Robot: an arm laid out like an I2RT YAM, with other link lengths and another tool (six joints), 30 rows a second.
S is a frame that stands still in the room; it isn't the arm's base.
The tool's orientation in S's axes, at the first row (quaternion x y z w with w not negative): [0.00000, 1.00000, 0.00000, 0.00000]
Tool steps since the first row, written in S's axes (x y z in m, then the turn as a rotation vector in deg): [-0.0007, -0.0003, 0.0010, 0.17, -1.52, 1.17]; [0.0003, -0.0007, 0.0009, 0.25, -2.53, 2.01]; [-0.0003, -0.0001, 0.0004, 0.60, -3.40, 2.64]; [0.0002, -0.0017, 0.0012, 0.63, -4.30, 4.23]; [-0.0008, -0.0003, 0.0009, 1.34, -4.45, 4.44]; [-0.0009, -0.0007, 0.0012, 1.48, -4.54, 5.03]
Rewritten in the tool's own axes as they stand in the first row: [0.0007, -0.0003, -0.0010, -0.17, -1.52, -1.17]; [-0.0003, -0.0007, -0.0009, -0.25, -2.53, -2.01]; [0.0003, -0.0001, -0.0004, -0.60, -3.40, -2.64]; [-0.0002, -0.0017, -0.0012, -0.63, -4.30, -4.23]; [0.0008, -0.0003, -0.0009, -1.34, -4.45, -4.44]; [0.0009, -0.0007, -0.0012, -1.48, -4.54, -5.03]
